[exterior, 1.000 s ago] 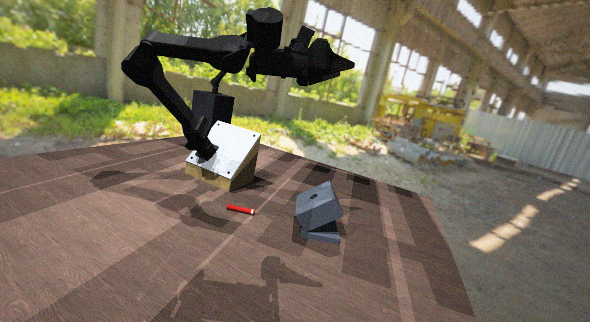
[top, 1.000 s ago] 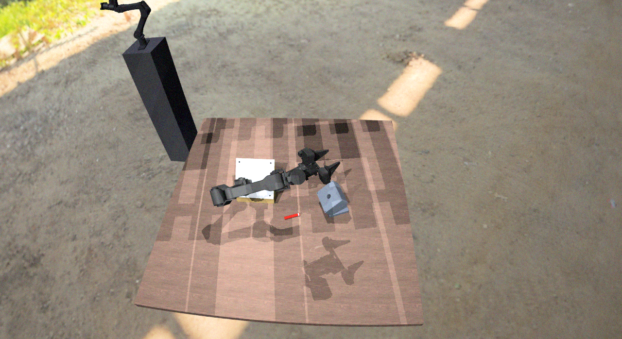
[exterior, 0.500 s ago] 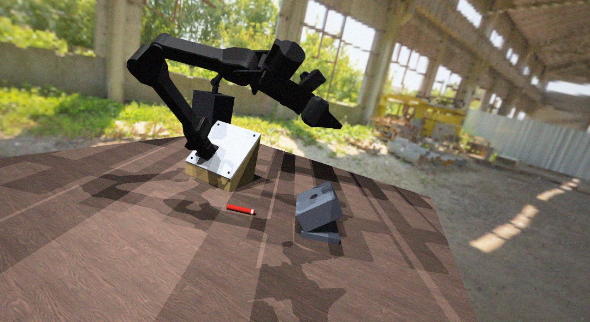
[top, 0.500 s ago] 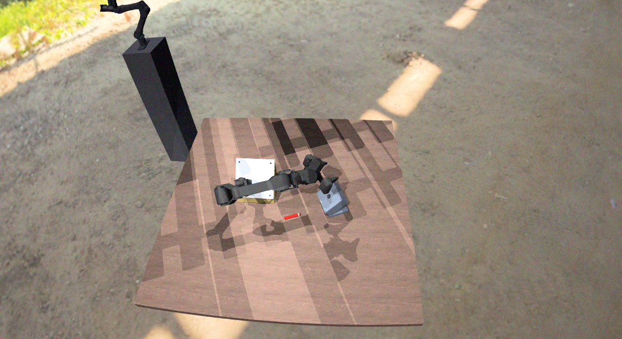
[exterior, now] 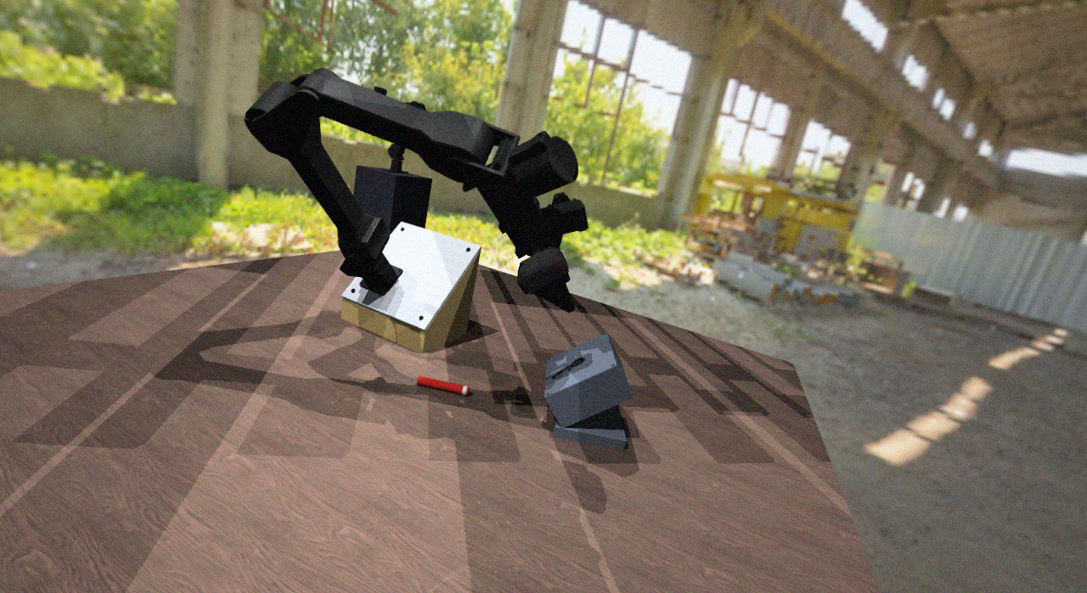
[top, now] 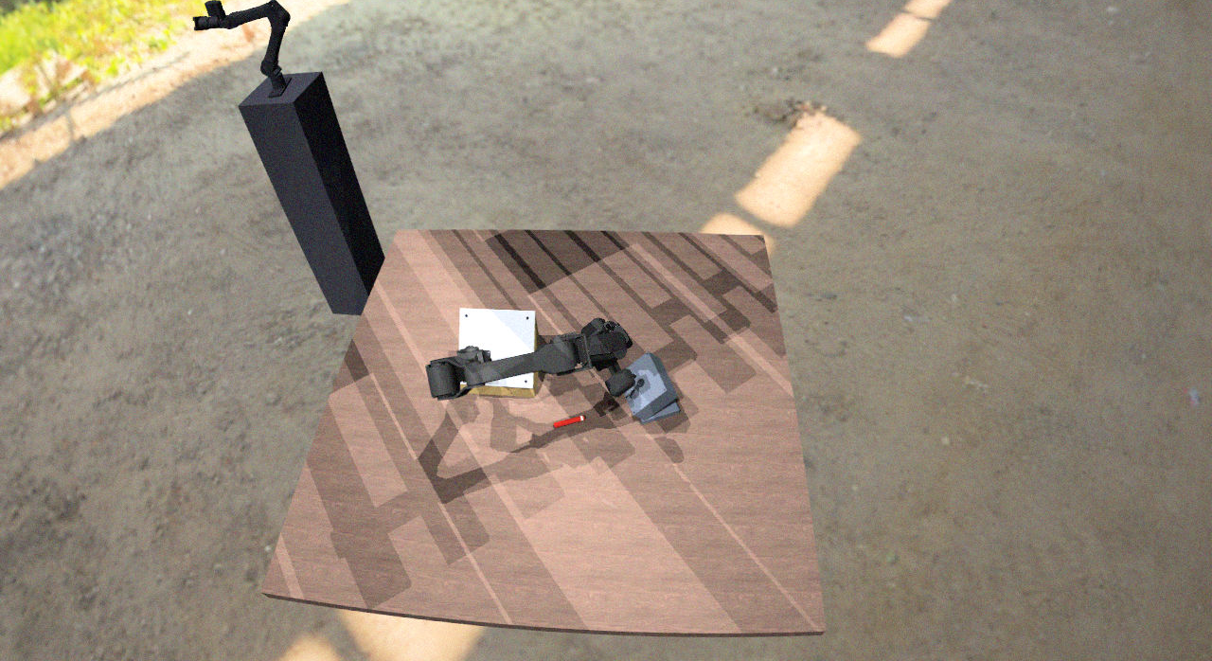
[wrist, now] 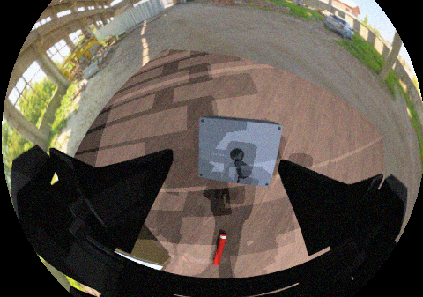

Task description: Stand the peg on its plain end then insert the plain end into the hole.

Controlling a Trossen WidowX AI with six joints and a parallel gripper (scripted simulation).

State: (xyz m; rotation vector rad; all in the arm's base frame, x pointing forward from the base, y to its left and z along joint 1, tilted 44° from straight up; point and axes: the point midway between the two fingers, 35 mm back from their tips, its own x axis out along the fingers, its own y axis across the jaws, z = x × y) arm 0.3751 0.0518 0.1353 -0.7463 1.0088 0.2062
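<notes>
Right now my gripper tip is 130 mm past the red peg, 60 mm to the left of it and 180 mm above it. From my gripper tip the other things lie so: grey sloped panel: 50 mm ahead, 20 mm to the left, 120 mm below.
</notes>
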